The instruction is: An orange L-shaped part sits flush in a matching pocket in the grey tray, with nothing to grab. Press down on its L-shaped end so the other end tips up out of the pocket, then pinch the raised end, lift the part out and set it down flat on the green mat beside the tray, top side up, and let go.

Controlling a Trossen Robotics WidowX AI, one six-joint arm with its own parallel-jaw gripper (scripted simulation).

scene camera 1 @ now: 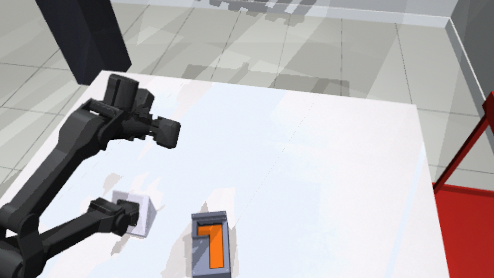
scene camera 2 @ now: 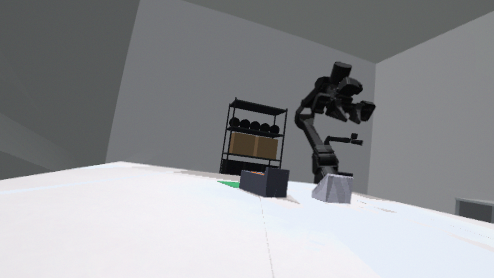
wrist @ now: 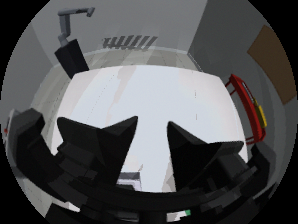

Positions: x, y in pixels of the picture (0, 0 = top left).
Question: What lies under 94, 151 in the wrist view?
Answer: The gripper.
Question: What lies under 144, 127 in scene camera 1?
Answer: The gripper.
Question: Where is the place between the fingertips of the gripper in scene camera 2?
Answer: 352, 121
